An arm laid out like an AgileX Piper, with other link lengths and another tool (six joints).
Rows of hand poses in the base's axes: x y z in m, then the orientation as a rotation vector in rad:
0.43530 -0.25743 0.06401 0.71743 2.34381 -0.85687
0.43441 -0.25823 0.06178 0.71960 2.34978 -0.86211
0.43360 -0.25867 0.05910 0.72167 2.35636 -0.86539
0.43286 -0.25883 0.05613 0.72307 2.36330 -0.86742
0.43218 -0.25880 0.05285 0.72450 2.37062 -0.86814
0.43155 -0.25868 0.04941 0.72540 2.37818 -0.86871
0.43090 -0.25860 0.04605 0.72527 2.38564 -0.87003
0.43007 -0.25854 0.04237 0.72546 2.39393 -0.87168
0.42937 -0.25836 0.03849 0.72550 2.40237 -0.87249
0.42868 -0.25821 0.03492 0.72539 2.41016 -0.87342
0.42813 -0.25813 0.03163 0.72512 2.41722 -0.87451
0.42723 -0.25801 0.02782 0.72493 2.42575 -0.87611
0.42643 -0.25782 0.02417 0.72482 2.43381 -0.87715
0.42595 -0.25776 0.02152 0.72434 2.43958 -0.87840
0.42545 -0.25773 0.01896 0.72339 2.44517 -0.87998
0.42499 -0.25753 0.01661 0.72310 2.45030 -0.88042
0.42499 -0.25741 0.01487 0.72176 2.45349 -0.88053
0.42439 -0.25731 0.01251 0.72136 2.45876 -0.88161
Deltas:
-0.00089 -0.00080 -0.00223 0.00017 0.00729 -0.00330
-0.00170 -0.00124 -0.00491 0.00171 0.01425 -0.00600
-0.00244 -0.00140 -0.00788 0.00394 0.02099 -0.00787
-0.00312 -0.00137 -0.01116 0.00708 0.02749 -0.00941
-0.00375 -0.00125 -0.01460 0.01027 0.03414 -0.01054
-0.00440 -0.00117 -0.01796 0.01272 0.04107 -0.01116
-0.00523 -0.00111 -0.02164 0.01543 0.04884 -0.01214
-0.00593 -0.00093 -0.02552 0.01864 0.05638 -0.01279
-0.00662 -0.00078 -0.02909 0.02146 0.06342 -0.01334
-0.00717 -0.00070 -0.03238 0.02383 0.06992 -0.01380
-0.00807 -0.00058 -0.03619 0.02656 0.07788 -0.01454
-0.00887 -0.00039 -0.03984 0.02943 0.08520 -0.01516
-0.00935 -0.00033 -0.04249 0.03110 0.09068 -0.01547
-0.00985 -0.00030 -0.04505 0.03238 0.09615 -0.01555
-0.01031 -0.00010 -0.04740 0.03427 0.10073 -0.01574
-0.01031 0.00002 -0.04914 0.03524 0.10354 -0.01500
-0.01091 0.00012 -0.05150 0.03681 0.10851 -0.01531

